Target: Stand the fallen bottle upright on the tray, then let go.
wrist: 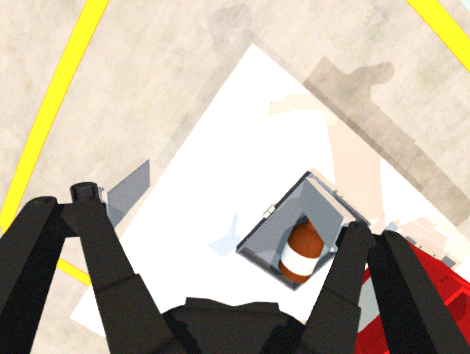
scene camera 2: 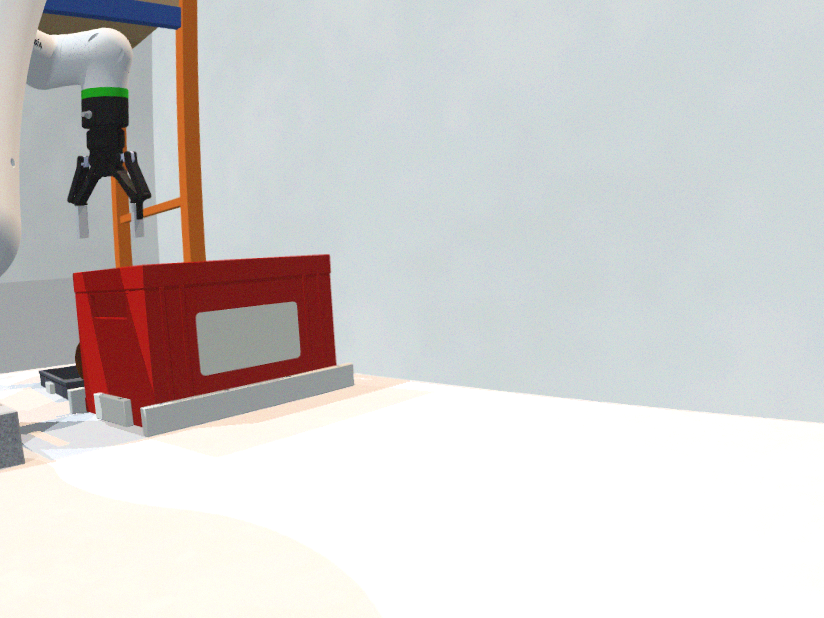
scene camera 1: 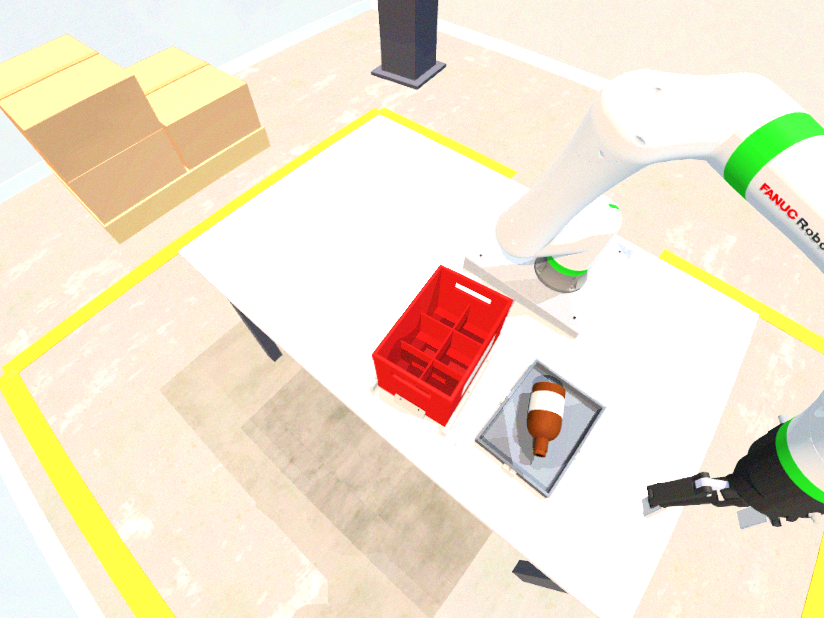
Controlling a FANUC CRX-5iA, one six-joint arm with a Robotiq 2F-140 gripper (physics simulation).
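Places are measured from the arm's base along level axes (x left, y back, z up), in metres.
Where they show: gripper, fingertip midpoint: (wrist: 228, 181) (scene camera 2: 109, 237) (scene camera 1: 692, 515); arm's base at its link origin: (scene camera 1: 560, 270).
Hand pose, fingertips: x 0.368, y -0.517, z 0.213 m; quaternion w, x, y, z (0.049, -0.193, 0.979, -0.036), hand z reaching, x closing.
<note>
Things, the pixels of their top centre, and the offset from my fingertips. "spot": a spot on its surface instead. Level surfaces: height alone.
- brown bottle at its top centre: (scene camera 1: 549, 415) (wrist: 310, 253) dx -0.239, dy +0.101, dz -0.168 m
- grey tray at a spot on its surface: (wrist: 271, 225) (scene camera 1: 571, 435) spot: dx -0.167, dy +0.118, dz -0.242 m
- red divided crate at its top centre: (scene camera 2: 201, 263) (scene camera 1: 445, 326) dx -0.514, dy +0.119, dz -0.072 m
- white table at its surface level: dz -0.247 m
The brown bottle (scene camera 1: 546, 425) (wrist: 305, 240) with a white label lies on its side in the grey tray (scene camera 1: 571, 435) (wrist: 270, 235). Its neck points towards the table's front edge in scene camera 1. In scene camera 2 the red crate hides most of the tray (scene camera 2: 61, 381) and the bottle. My gripper (scene camera 1: 702, 512) (scene camera 2: 111, 226) (wrist: 228, 181) is open and empty, with its fingers wide apart. It hangs high, to the right of the tray in scene camera 1, apart from the bottle. In the wrist view the right fingertip pad covers part of the tray and the bottle's neck end.
A red divided crate (scene camera 1: 422, 399) (scene camera 2: 176, 332) (wrist: 431, 264) stands beside the tray on the white table (scene camera 1: 319, 219). The arm's base plate (scene camera 1: 553, 312) is behind them. Cardboard boxes (scene camera 1: 99, 133) and a dark pillar (scene camera 1: 407, 39) stand beyond the table. An orange rack post (scene camera 2: 190, 133) shows behind the crate.
</note>
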